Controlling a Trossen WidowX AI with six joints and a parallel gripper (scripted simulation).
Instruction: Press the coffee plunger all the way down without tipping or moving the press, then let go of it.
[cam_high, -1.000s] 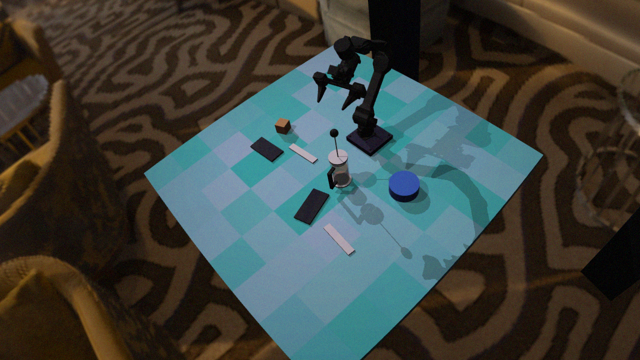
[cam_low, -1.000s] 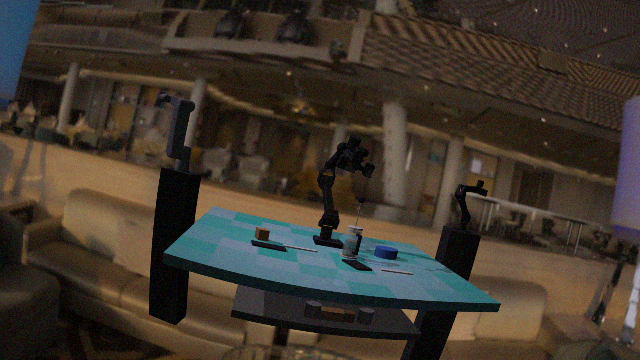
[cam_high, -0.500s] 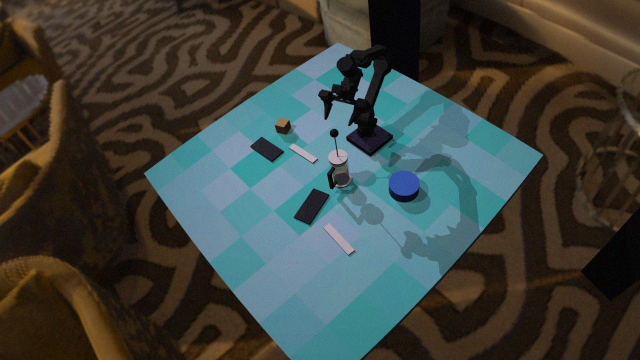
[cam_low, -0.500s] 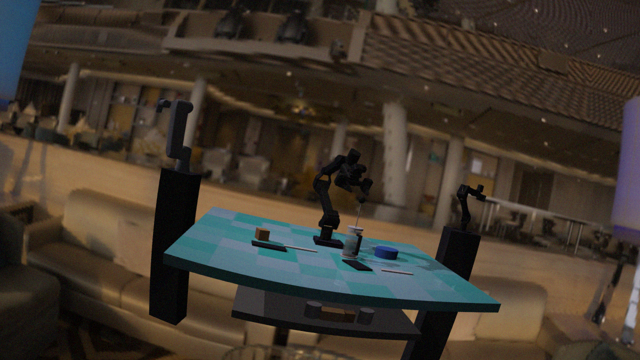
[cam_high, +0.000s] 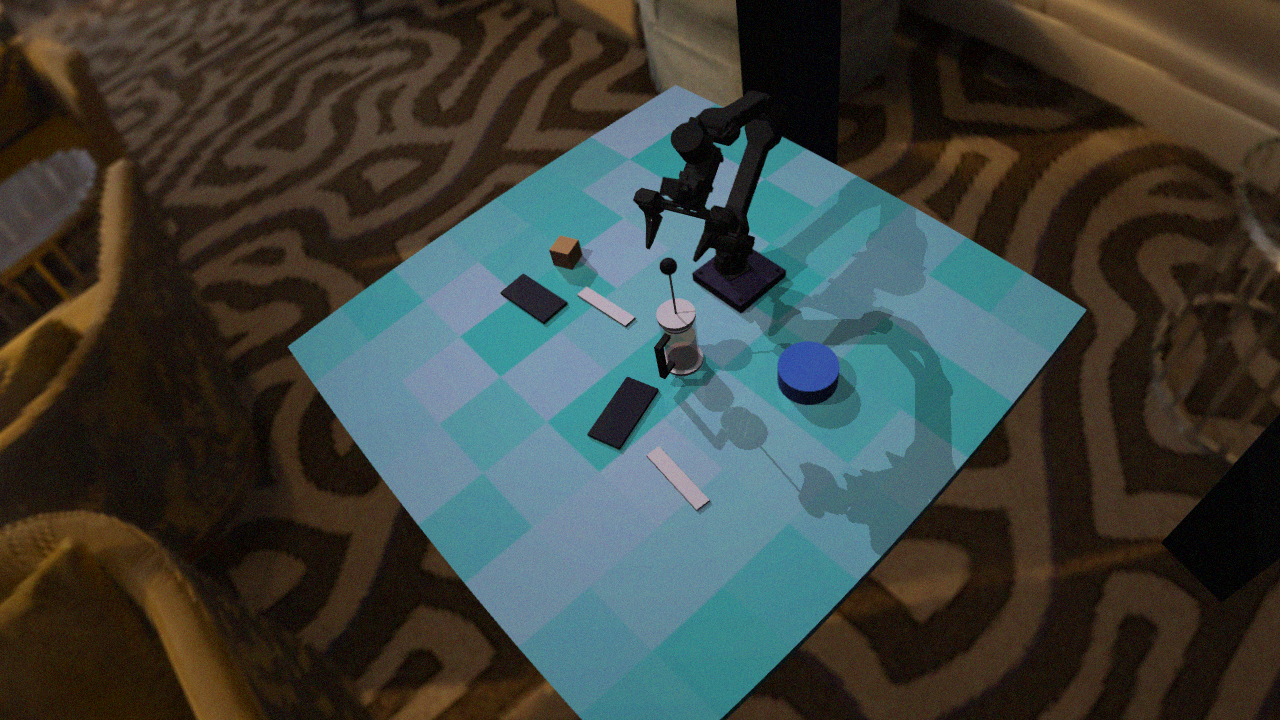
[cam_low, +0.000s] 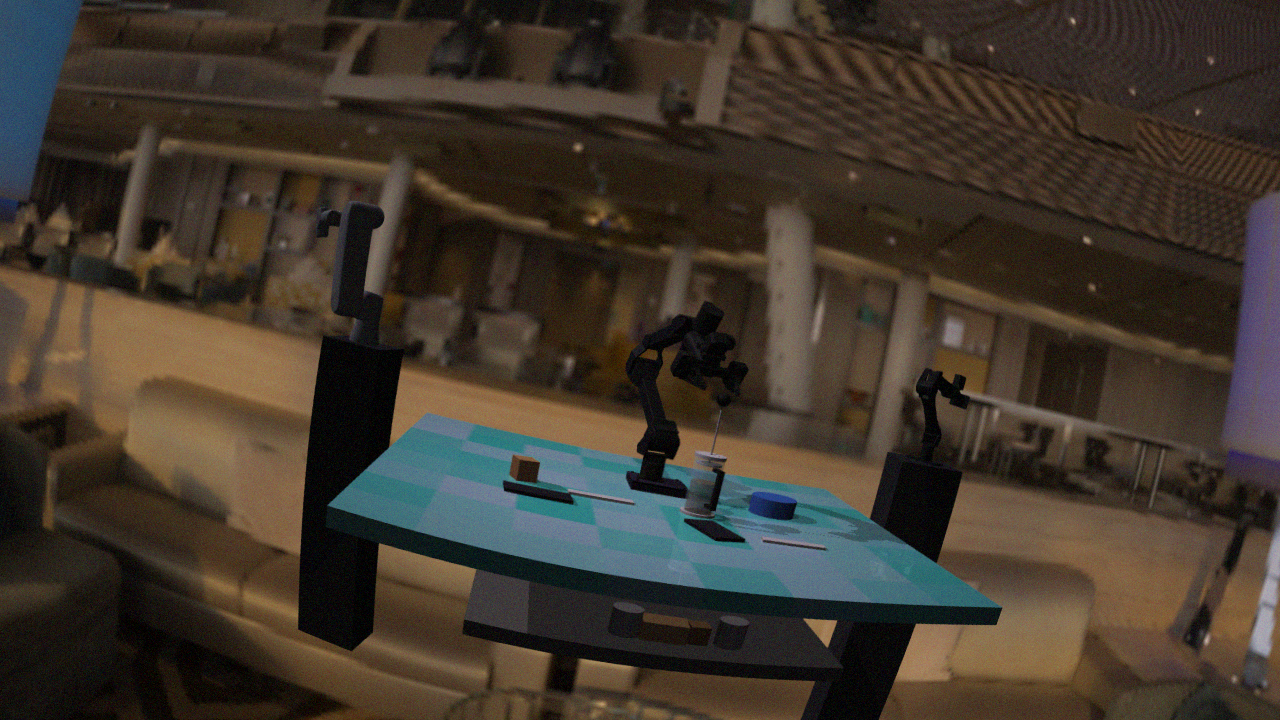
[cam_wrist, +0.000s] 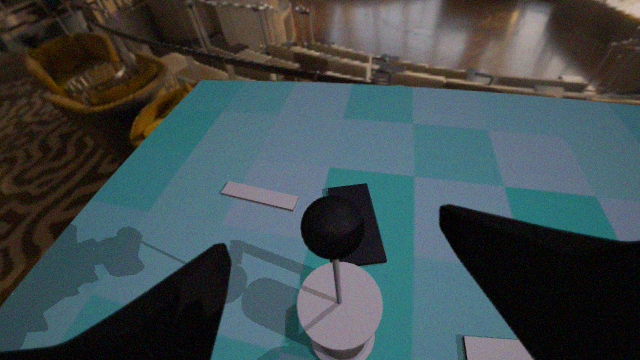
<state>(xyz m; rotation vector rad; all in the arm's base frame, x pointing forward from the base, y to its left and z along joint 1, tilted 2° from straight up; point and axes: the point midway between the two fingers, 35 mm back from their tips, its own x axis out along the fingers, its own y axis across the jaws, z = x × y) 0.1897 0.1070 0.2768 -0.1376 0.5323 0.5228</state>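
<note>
The coffee press is 15 cm below my gripper tip, 3 cm ahead of it and 1 cm to the left of it. Also, from my gripper tip: blue disc: 26 cm below, 20 cm to the left, 16 cm behind.
</note>
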